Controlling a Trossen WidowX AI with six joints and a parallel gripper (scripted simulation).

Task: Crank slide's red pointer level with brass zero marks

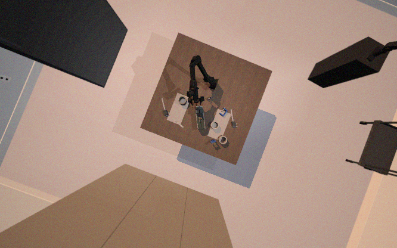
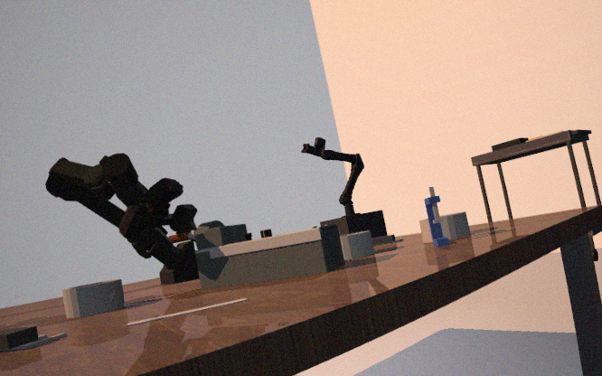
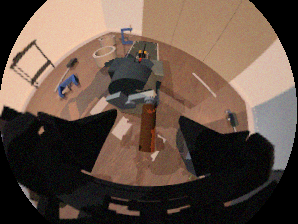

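The crank handle is 2 cm behind my gripper tip, 1 cm to the right of it and 1 cm above it. Round my gripper tip: red pointer 9 cm ahead, 10 cm to the left, 1 cm below; thin white rod 30 cm ahead, 9 cm to the right, 9 cm below.
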